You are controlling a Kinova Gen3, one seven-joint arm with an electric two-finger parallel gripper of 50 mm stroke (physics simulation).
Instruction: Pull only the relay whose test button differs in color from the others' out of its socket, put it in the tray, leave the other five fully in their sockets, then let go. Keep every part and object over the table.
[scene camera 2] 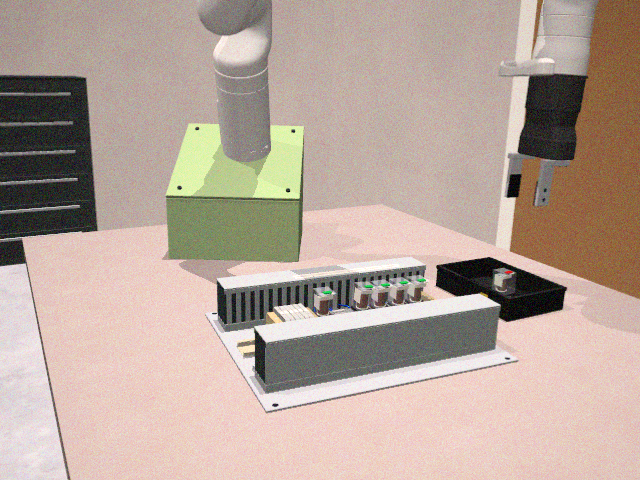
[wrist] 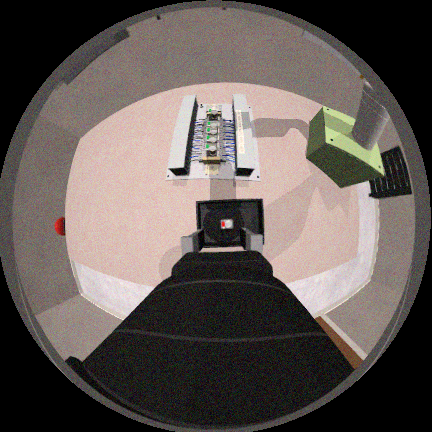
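Seen in the pictures: gripper, between the fingertips: (scene camera 2: 525,201) (wrist: 221,236); arm's base, origin of its link: (scene camera 2: 247,148) (wrist: 361,138).
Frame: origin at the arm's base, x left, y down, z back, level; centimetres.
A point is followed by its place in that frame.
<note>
The relay with the red test button (scene camera 2: 503,281) @(y 15.0, x 10.1, z -50.9 cm) (wrist: 227,224) @(y 13.8, x 11.6, z -50.1 cm) stands in the black tray (scene camera 2: 535,305) @(y 16.8, x 9.1, z -56.9 cm) (wrist: 261,210) @(y 15.0, x 11.0, z -41.1 cm), apart from the gripper. My gripper (scene camera 2: 527,193) @(y 2.9, x 12.2, z -51.8 cm) (wrist: 221,236) @(y 2.9, x 12.2, z -51.8 cm) is open and empty, high above the tray. Five relays with green buttons sit in the row between the two grey ducts: one (scene camera 2: 324,302) @(y 12.5, x -21.0, z -44.8 cm) stands apart at the left in the scene view, and the others, such as this relay (scene camera 2: 362,297) (wrist: 211,148), stand close together. Their lower parts and the sockets are mostly hidden in the scene view by the front duct.
The grey front duct (scene camera 2: 379,343) @(y 14.5, x -21.2, z -54.2 cm) (wrist: 183,135) @(y 12.1, x -13.5, z -53.7 cm) and the slotted rear duct (scene camera 2: 268,302) @(y 14.8, x -22.8, z -36.1 cm) (wrist: 244,135) @(y 12.1, x -8.2, z -38.9 cm) stand on the white panel (scene camera 2: 387,385) @(y 18.1, x -22.6, z -56.9 cm) (wrist: 175,176) @(y 18.1, x -5.3, z -59.7 cm). A green box (scene camera 2: 232,227) @(y 12.3, x -9.7, z -8.8 cm) (wrist: 335,155) @(y 8.0, x 2.7, z -12.7 cm) carries an arm base on the table (scene camera 2: 155,423) @(y 18.4, x -45.1, z -47.0 cm) (wrist: 125,200) @(y 18.4, x -5.2, z -79.3 cm).
</note>
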